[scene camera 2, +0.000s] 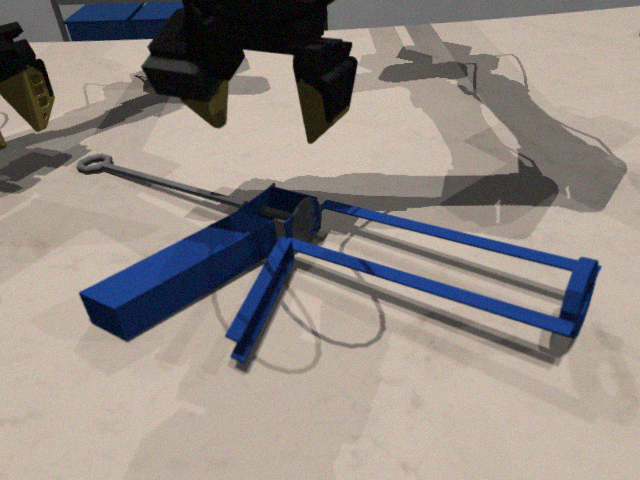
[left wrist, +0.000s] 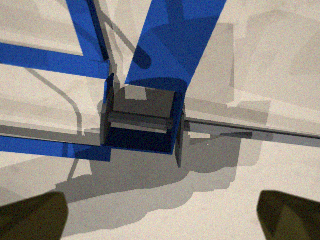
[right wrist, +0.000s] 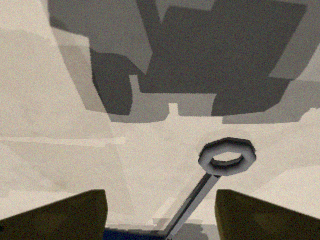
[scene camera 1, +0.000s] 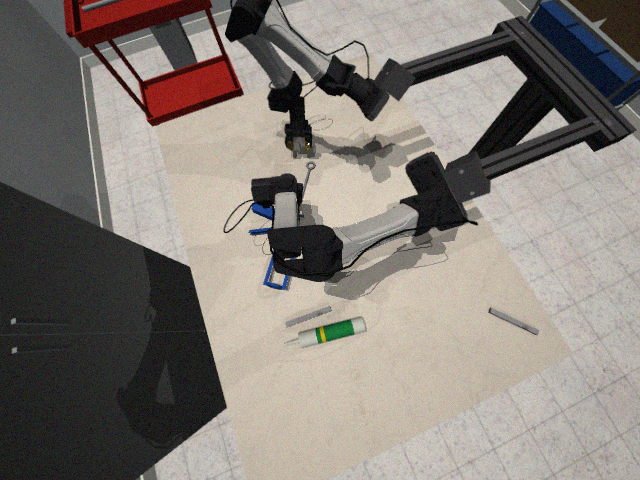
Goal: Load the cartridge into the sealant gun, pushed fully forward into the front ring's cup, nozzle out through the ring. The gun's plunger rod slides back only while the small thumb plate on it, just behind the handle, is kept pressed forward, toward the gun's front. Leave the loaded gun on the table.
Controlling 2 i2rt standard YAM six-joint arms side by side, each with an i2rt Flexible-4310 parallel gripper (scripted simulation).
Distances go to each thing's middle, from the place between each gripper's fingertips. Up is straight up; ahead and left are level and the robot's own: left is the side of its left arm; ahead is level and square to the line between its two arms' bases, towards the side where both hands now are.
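Scene:
Cartridge (scene camera 1: 346, 328): 42 cm left of my left hand (scene camera 2: 265, 134), 7 cm ahead of it, 8 cm below. Plunger rod (scene camera 2: 107, 160): from my left hand 9 cm to the right, 7 cm behind, 9 cm below. Of the things named here, going by their middles, plunger rod nearest to my left hand.
From my right hand (scene camera 2: 22, 139), cartridge: 68 cm to the left, 20 cm ahead, 3 cm below. Plunger rod: my right hand 17 cm to the right of it, 6 cm short of it, 4 cm above it.

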